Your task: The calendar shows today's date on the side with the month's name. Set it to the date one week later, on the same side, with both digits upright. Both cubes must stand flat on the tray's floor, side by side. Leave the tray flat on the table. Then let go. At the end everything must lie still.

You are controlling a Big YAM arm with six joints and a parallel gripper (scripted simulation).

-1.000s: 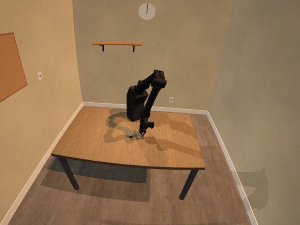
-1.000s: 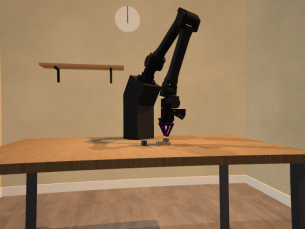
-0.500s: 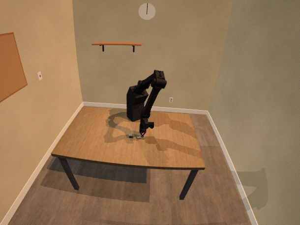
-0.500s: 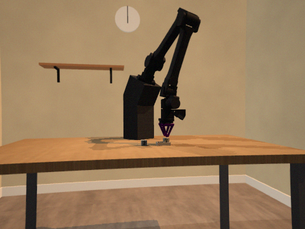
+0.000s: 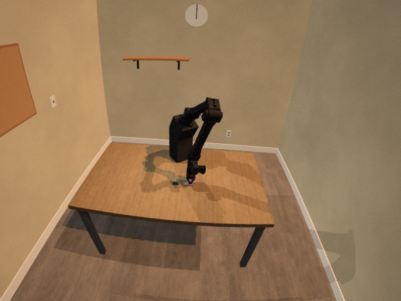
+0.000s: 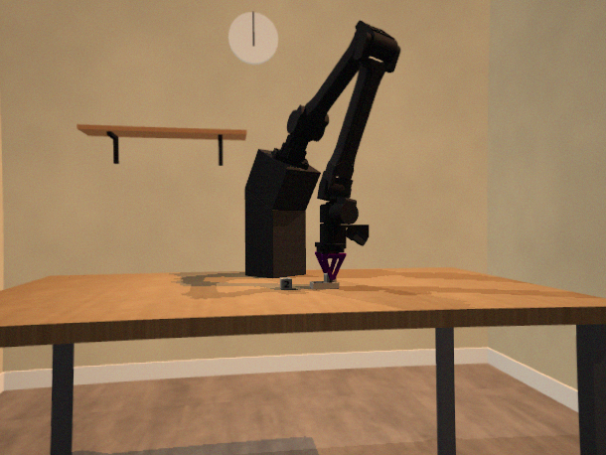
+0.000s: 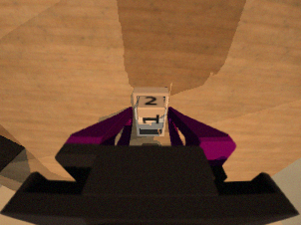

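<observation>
The tray is 2 cm to the right of my hand and 2 cm below it.
</observation>
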